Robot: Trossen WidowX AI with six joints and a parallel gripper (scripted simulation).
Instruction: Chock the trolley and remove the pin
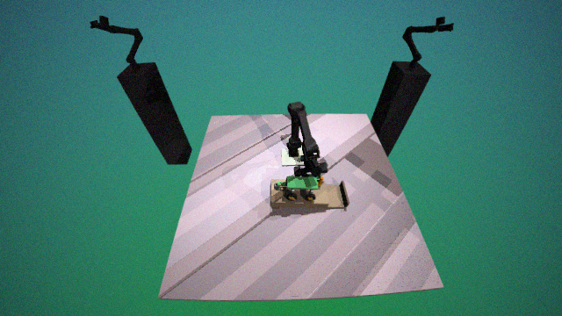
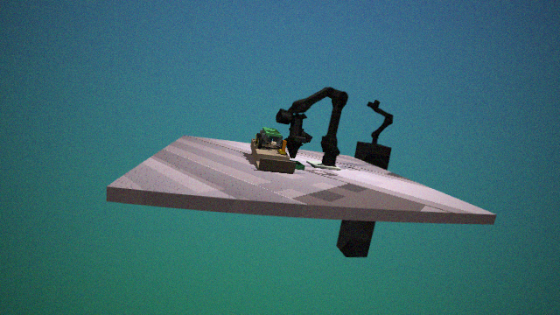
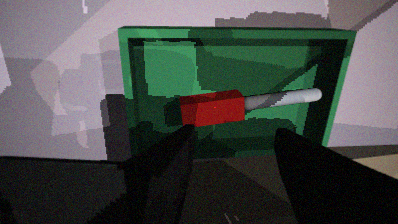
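The red-headed stop pin lies 30 mm below my gripper tip, 10 mm to the left of it and 10 mm behind it. Also, from my gripper tip: green-topped trolley 110 mm ahead, 80 mm to the right, 70 mm above; yellow chock 60 mm ahead, 40 mm above, 20 mm to the left; tan ramp 110 mm ahead, 80 mm to the right, 10 mm above.
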